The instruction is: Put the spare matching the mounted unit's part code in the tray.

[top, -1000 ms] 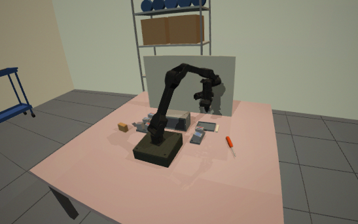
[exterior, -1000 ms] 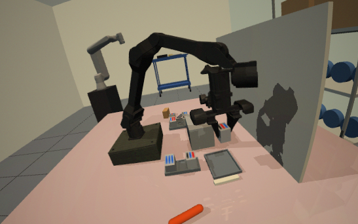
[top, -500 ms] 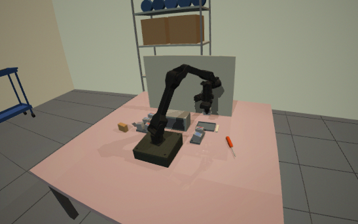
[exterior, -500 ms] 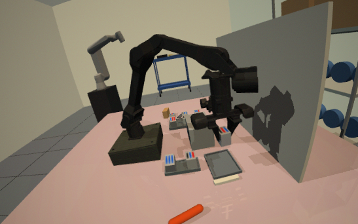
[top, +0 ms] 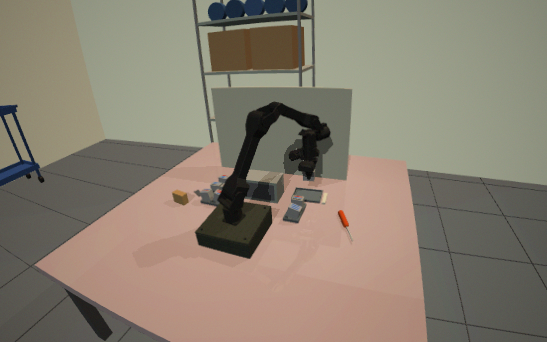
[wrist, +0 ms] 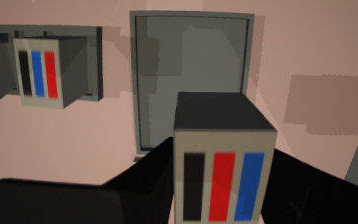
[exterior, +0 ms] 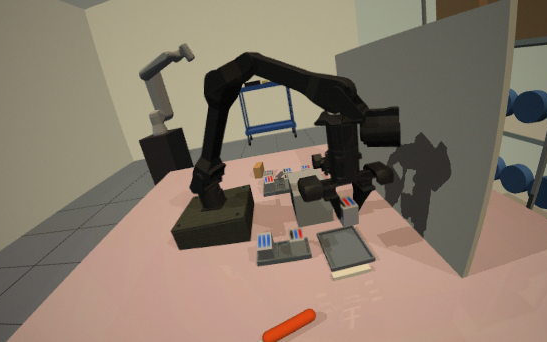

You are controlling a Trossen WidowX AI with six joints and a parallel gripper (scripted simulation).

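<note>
My gripper tip is 1 cm past the dark flat tray and 9 cm above it. Round my gripper tip: small brown block: 30 cm behind, 51 cm to the left, 7 cm below; then upright grey panel: 15 cm ahead, 23 cm to the left, 13 cm above; then mounted unit: 9 cm behind, 19 cm to the left, 4 cm below.
</note>
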